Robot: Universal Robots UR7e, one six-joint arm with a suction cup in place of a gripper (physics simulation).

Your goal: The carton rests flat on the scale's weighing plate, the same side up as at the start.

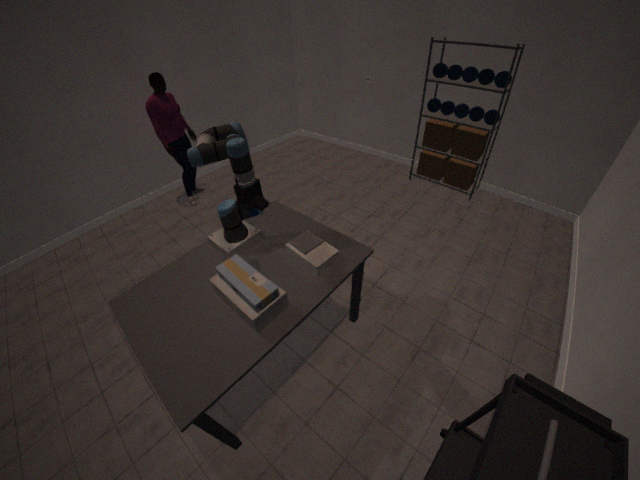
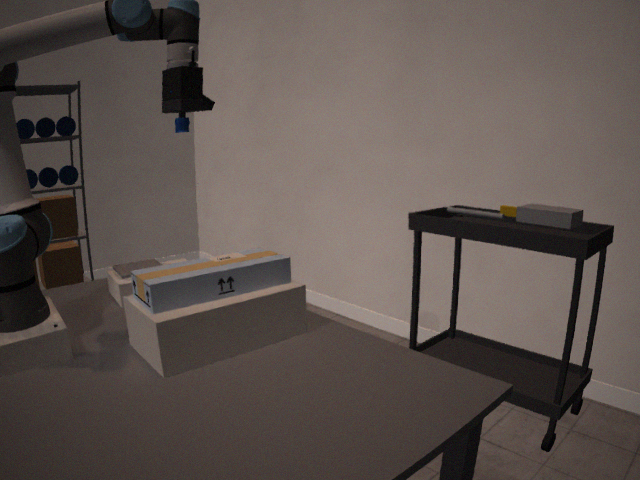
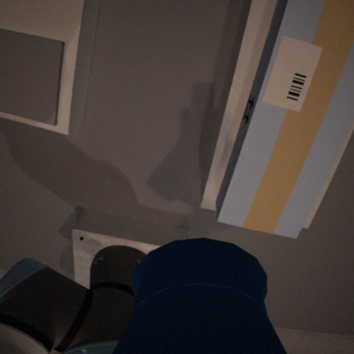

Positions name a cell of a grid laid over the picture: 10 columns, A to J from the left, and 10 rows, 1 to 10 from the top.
In view: my suction cup (image 3: F9), a carton (image 2: C7) and a scale (image 1: E6).
The scale shows as well in image 3 (image 3: B2).
